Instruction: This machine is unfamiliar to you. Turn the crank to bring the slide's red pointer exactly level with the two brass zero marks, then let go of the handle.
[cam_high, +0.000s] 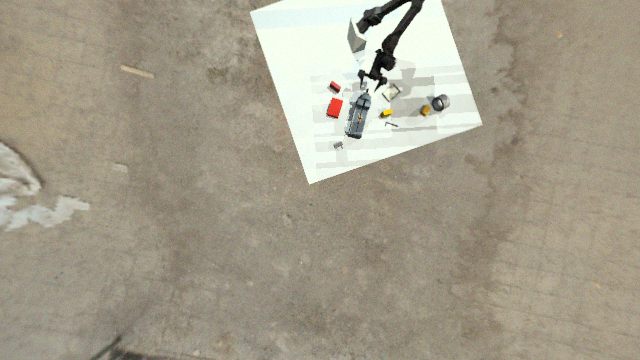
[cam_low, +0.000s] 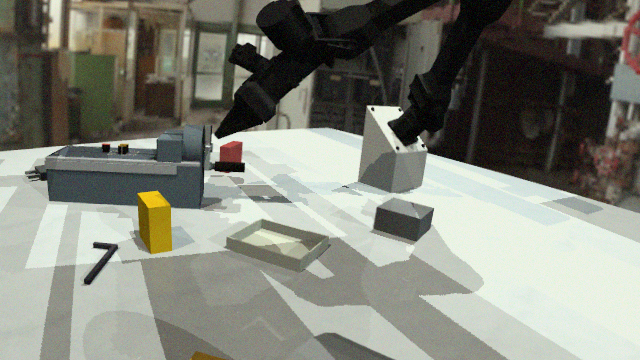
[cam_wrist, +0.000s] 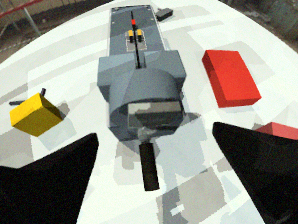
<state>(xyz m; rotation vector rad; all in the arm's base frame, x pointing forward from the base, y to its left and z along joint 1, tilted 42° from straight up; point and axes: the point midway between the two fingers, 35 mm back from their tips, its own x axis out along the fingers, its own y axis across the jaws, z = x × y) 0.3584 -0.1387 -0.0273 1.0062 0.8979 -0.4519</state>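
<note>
The dark crank handle is 60 mm below my gripper tip, 20 mm to the left of it and 10 mm behind it. From my gripper tip the other things lie so: red pointer (150 mm ahead, 130 mm to the right, 30 mm below); shallow grey tray (200 mm to the left, 110 mm below, 50 mm ahead); yellow block (170 mm ahead, 90 mm to the left, 90 mm below).
</note>
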